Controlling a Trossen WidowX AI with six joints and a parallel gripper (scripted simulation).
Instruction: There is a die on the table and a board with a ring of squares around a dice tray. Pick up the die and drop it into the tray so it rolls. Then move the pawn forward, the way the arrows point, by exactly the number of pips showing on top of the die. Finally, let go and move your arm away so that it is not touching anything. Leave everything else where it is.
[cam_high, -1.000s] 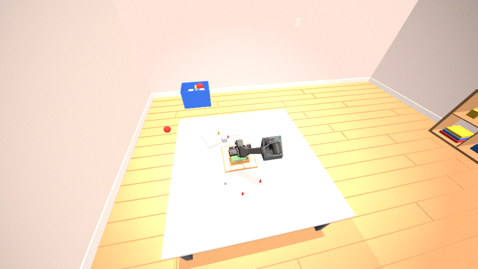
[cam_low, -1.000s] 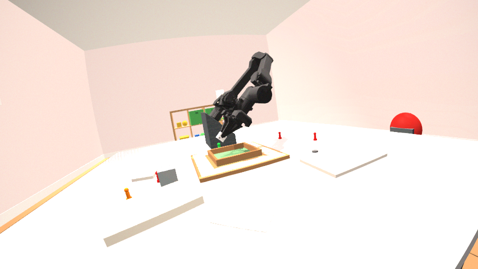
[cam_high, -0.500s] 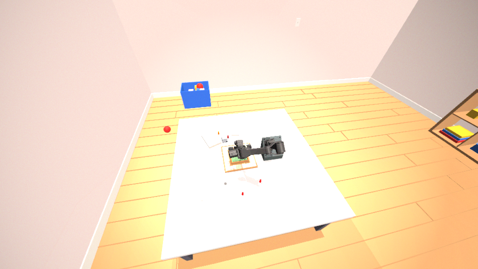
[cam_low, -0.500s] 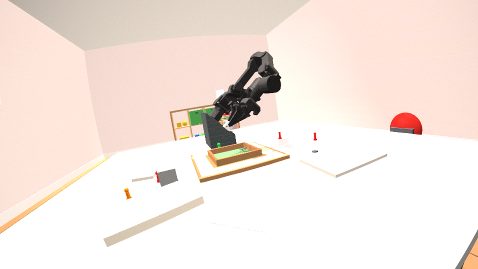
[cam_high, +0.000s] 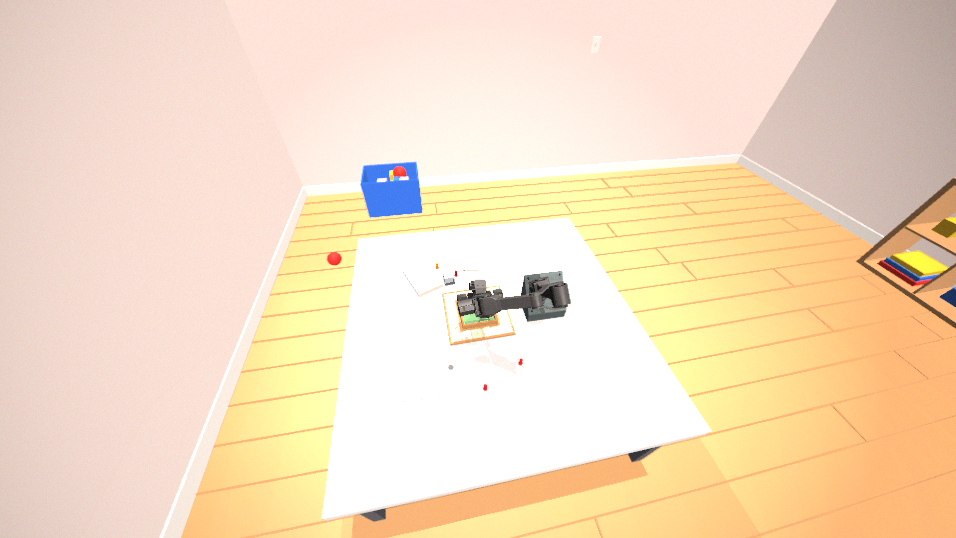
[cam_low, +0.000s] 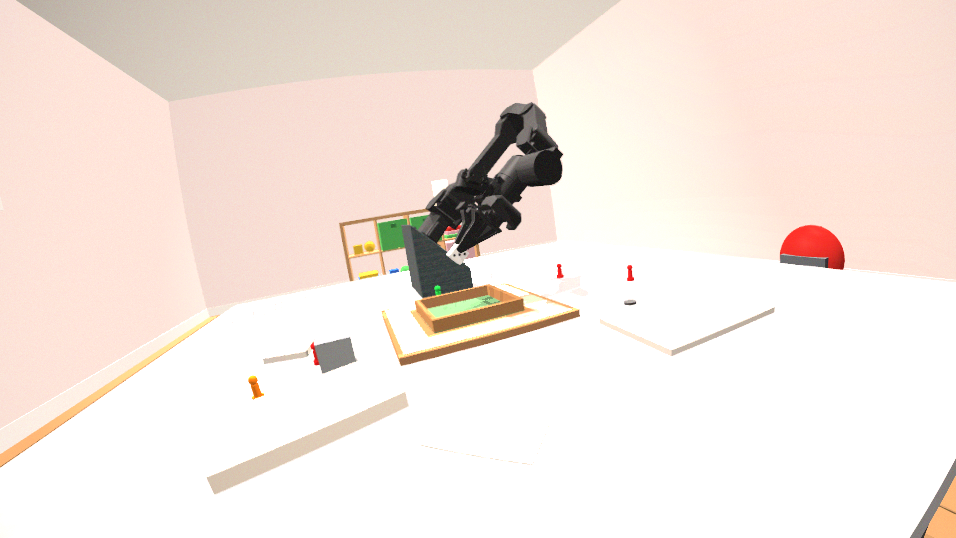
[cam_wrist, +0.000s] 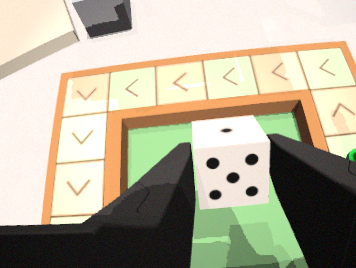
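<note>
Right now my gripper tip is 1 cm above the white die. Also, from my gripper tip: grey block: 7 cm ahead, 24 cm to the right, 10 cm below; then green tray floor: 12 cm below; then green pawn: 11 cm behind, 1 cm to the right, 9 cm below.
</note>
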